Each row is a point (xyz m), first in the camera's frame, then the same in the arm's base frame.
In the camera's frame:
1: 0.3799 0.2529 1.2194
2: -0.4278 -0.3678 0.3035
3: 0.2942 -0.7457 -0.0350
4: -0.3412 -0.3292 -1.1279
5: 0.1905 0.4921 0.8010
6: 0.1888 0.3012 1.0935
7: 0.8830 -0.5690 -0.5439
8: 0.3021 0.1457 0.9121
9: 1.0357 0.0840 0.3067
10: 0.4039 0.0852 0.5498
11: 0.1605 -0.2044 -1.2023
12: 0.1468 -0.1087 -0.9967
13: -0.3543 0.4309 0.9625
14: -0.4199 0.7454 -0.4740
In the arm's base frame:
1: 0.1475 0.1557 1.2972
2: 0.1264 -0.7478 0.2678
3: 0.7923 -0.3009 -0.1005
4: -0.0219 -0.4920 -1.1359
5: -0.2018 0.1700 0.9152
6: -0.0101 0.0347 1.1739
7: 0.9041 0.3457 -0.5546
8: 0.1601 0.0686 0.9744
9: 0.5379 0.7223 0.3927
10: 0.2242 0.1635 0.6109
11: 0.1357 0.0046 -1.1724
12: 0.0718 0.0203 -0.9549
13: -0.4258 -0.3392 1.0461
14: -0.8871 -0.0655 -0.3247

